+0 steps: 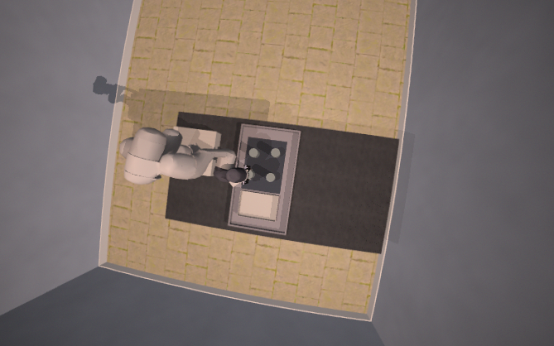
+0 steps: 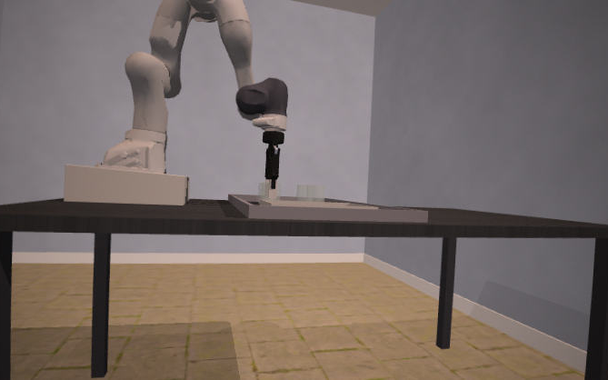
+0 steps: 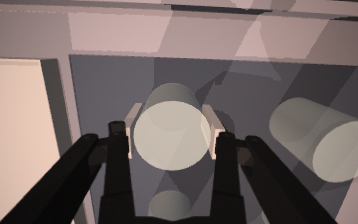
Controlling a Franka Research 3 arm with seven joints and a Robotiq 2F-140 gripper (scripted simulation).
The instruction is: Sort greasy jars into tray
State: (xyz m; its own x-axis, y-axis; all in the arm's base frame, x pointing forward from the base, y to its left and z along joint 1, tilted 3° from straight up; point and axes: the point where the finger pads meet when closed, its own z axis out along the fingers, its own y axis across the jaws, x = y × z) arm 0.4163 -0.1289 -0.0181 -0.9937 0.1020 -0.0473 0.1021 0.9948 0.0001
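Right now the tray is 7 cm ahead of my hand, 24 cm to the right of it and 5 cm below it. The rest, counted from my hand: grey steel top (11 cm ahead, 4 cm to the right, 6 cm below); then dark drying mat (10 cm ahead, 7 cm to the left, 6 cm below).
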